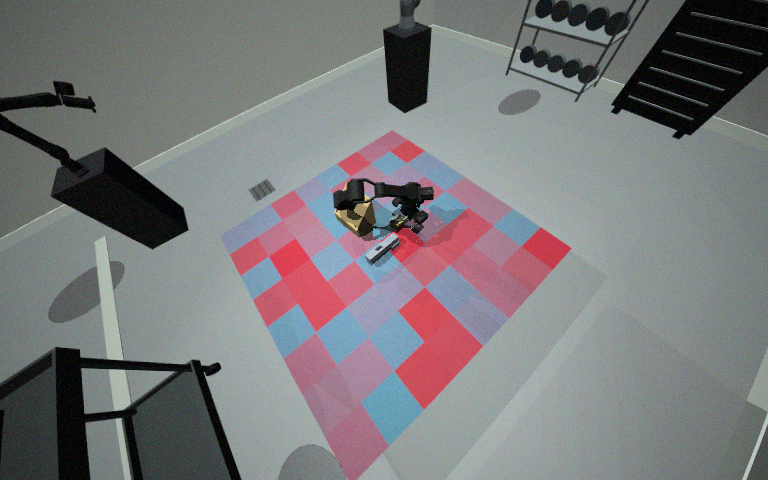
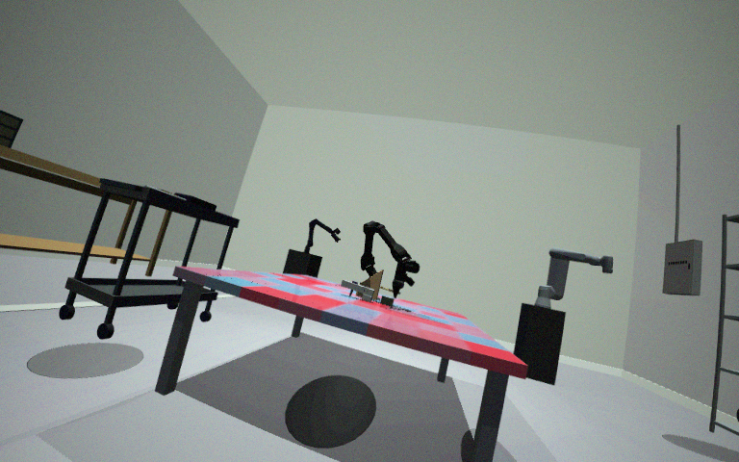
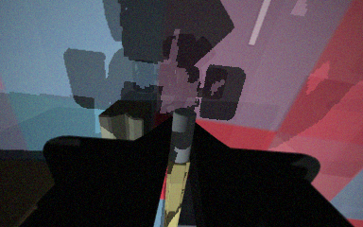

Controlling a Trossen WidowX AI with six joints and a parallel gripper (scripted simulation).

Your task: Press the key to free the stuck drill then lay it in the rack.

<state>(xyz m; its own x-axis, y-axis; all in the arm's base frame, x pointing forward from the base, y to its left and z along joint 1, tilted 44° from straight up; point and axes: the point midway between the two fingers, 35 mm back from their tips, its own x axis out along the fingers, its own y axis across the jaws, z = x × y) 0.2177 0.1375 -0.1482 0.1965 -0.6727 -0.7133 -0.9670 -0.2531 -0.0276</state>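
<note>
The drill is 1 cm ahead of my gripper tip, 4 cm to the right of it and 4 cm above it. The rest, counted from my gripper tip: rack 5 cm behind, 5 cm to the right, 3 cm below.
</note>
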